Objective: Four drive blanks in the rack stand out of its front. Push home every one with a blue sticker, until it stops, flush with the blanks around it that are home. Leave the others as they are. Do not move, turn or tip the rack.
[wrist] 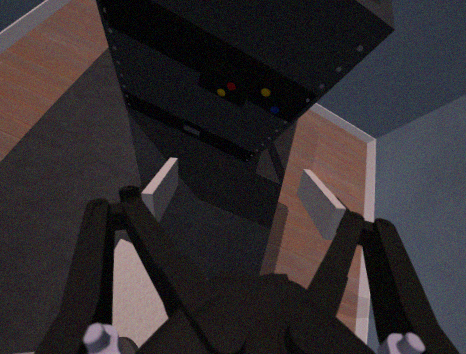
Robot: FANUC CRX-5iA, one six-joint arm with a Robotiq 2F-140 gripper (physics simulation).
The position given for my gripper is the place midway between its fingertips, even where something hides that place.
I see my gripper (240, 176) and a drive rack (233, 83).
